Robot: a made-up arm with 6 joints.
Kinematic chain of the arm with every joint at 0, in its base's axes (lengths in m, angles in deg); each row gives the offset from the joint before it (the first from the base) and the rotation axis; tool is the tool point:
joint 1: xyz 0 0 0.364 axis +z
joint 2: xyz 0.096 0 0 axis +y
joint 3: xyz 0 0 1.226 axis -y
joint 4: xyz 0 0 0.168 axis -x
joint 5: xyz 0.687 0 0 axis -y
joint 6: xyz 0.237 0 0 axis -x
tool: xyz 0 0 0
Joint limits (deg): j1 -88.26..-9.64 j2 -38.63..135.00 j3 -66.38..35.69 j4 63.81..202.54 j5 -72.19..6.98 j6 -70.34..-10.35
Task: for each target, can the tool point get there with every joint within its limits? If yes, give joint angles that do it. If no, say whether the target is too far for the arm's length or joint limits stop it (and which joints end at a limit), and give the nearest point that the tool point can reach.
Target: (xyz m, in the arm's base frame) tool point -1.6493 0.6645 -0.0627
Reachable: no: joint limits stop it (at a limit: joint 1, joint 2, joint 3) | nearest point -0.1956 -0.1481 -0.3664 | short by 1.693 m
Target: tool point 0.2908 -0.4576 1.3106
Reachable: yes | joints -41.50 -19.19 -55.32 134.90 -63.34 -32.36
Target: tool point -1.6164 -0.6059 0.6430
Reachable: no: joint limits stop it (at a limit: joint 1, joint 3, joint 5) | nearest point -0.2021 -0.7268 0.7422 | short by 1.423 m
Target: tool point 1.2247 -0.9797 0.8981
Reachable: yes | joints -38.81 33.02 -11.31 185.83 -9.94 -50.23
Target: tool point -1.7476 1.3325 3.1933
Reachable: no: too far | nearest point -0.6640 0.5063 2.1708 | short by 1.704 m
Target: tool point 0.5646 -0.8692 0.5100
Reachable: yes | joints -54.69 32.20 -50.61 96.13 -10.18 -37.87
